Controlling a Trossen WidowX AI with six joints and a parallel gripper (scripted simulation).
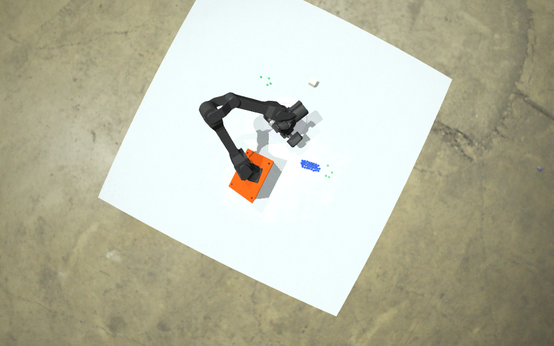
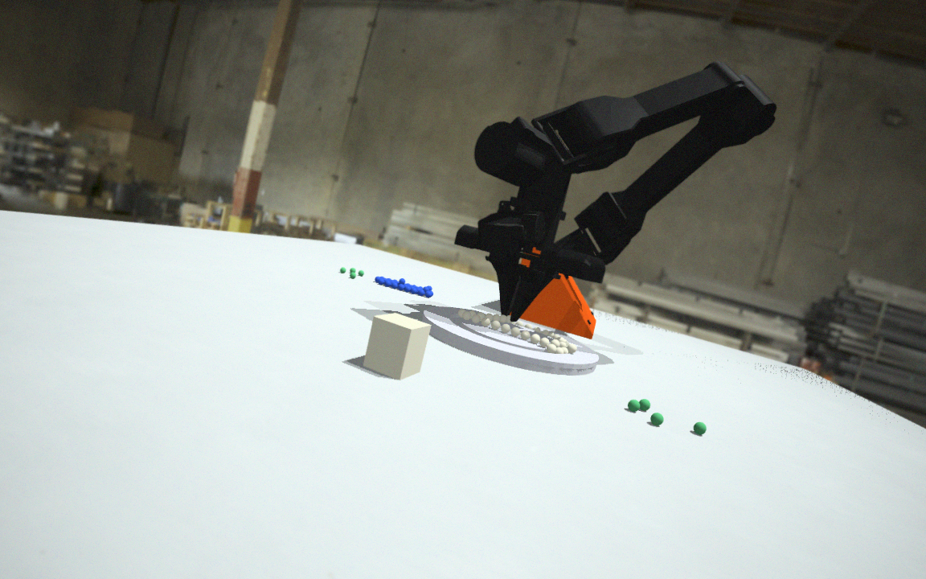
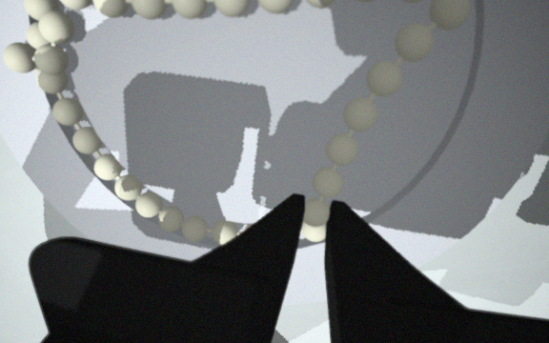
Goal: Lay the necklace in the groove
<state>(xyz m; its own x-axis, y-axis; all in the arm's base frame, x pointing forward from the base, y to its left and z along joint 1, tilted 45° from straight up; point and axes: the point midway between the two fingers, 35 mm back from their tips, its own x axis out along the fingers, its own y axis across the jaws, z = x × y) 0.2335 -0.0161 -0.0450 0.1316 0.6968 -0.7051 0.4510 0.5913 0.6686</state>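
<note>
Right now my gripper tip is 5 cm short of the round bead board, 1 cm to the right of it and 1 cm above it. The rest, counted from my gripper tip: cream cube 26 cm ahead, 6 cm to the right.
</note>
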